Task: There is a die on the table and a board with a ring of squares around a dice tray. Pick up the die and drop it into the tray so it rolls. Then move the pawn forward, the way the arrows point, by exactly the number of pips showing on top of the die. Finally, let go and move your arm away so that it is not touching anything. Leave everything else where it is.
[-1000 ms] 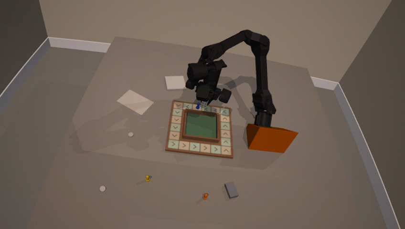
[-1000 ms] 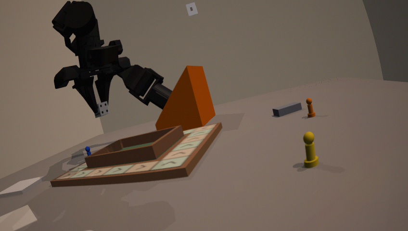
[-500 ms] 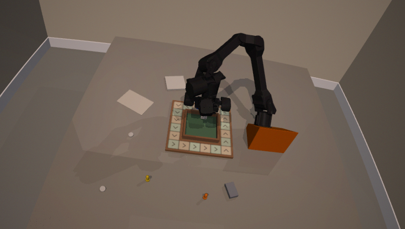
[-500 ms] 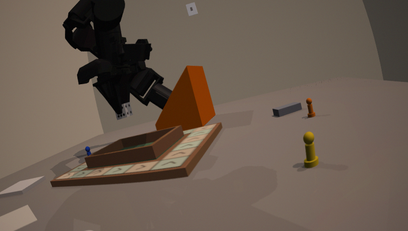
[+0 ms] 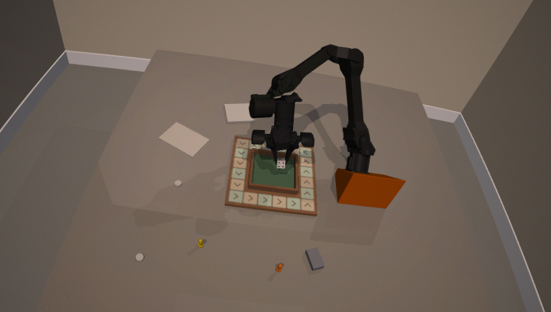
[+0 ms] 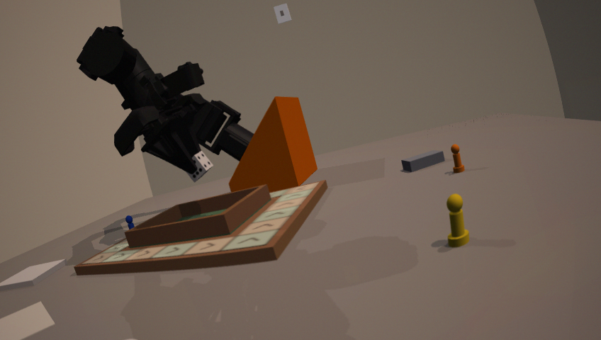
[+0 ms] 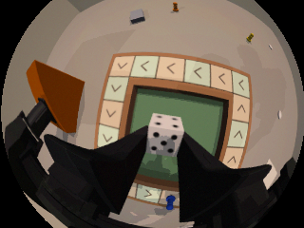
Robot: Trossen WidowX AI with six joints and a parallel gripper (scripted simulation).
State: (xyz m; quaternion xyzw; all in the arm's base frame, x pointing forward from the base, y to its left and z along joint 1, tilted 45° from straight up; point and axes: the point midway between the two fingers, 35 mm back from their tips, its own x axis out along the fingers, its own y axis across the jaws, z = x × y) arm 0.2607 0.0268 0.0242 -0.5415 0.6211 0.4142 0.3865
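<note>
The blue pawn lies 13 cm to the right of my gripper tip, 5 cm below it and 3 cm ahead of it. From my gripper tip the other things lie so: green tray floor: 7 cm below, 2 cm to the right, 1 cm ahead; white die: right at my gripper tip; grey block: 28 cm to the left, 12 cm behind, 7 cm below.
</note>
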